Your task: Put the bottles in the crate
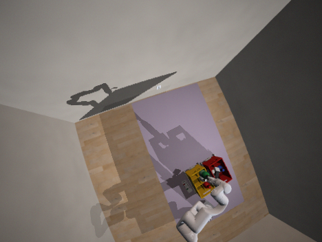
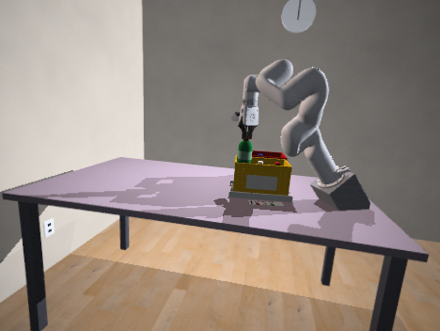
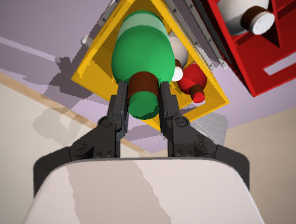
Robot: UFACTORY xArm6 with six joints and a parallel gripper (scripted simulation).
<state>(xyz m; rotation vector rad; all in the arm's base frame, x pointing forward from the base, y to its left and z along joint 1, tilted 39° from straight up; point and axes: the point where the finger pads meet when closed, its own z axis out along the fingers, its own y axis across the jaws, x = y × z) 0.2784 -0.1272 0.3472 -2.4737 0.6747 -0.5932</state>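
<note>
The green-label bottle lies 70 mm below my hand. The rest, counted from my hand: red crate: 30 mm behind, 210 mm to the right, 210 mm below; white bottle: 80 mm behind, 30 mm to the right, 210 mm below; yellow crate: 90 mm behind, 10 mm to the left, 210 mm below.
</note>
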